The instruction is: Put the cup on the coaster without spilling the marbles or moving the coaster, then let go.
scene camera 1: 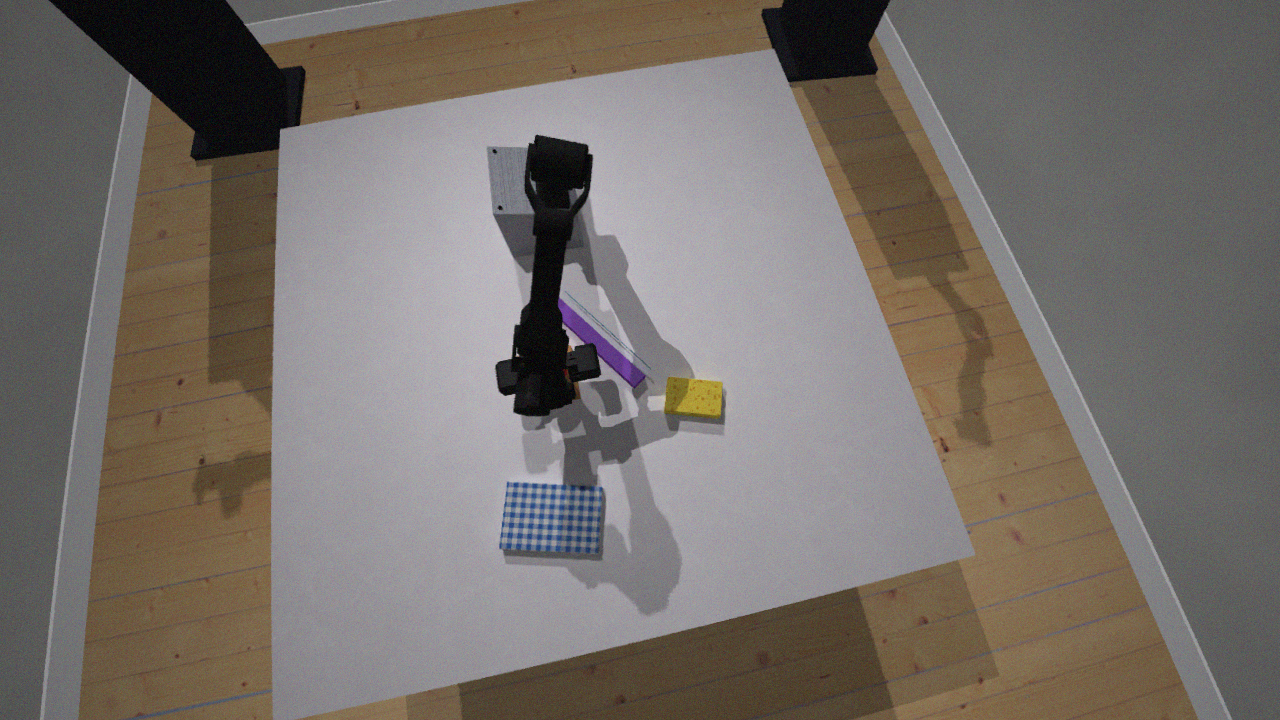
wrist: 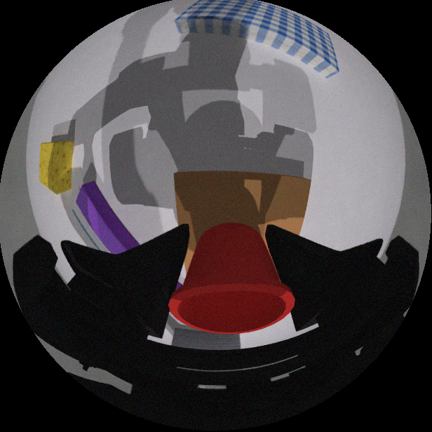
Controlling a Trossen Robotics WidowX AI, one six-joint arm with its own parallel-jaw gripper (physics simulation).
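Frame: origin at the arm's base, x back, y right, z up, level; metres.
Where they show: arm's base, origin of the base link: (scene camera 1: 552, 194).
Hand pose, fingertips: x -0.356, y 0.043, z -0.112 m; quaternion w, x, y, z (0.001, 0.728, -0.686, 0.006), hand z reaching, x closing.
Things, the pixels of their top centre, and the offset from my fingertips. "spot": a spot on its surface instead.
- orange-brown coaster, surface spot: (scene camera 1: 575, 388) spot: dx -0.018, dy -0.036, dz -0.011 m
- purple bar, middle of its top: (scene camera 1: 598, 336) dx +0.082, dy -0.096, dz -0.002 m
- yellow sponge, middle of its top: (scene camera 1: 694, 395) dx -0.072, dy -0.268, dz +0.006 m
- blue checked cloth block, middle of its top: (scene camera 1: 551, 517) dx -0.260, dy +0.033, dz +0.001 m
A red cup (wrist: 231, 265) is between the black fingers in the wrist view, its rim nearest the camera; no marbles show inside it. My gripper (scene camera 1: 546, 380) (wrist: 228, 230) is shut on the cup. The orange-brown coaster (scene camera 1: 575, 388) (wrist: 291, 200) lies on the table beyond and beneath the cup in the wrist view, partly in shadow. In the scene view the arm hides the cup and most of the coaster. Whether the cup touches the coaster cannot be told.
A purple bar (scene camera 1: 601, 343) (wrist: 107, 225) lies diagonally close beside the coaster. A yellow sponge (scene camera 1: 693, 396) (wrist: 57, 166) lies beyond the bar's end. A blue checked cloth block (scene camera 1: 551, 518) (wrist: 260, 21) lies farther out from the arm. A grey box (scene camera 1: 510, 183) stands by the arm's base.
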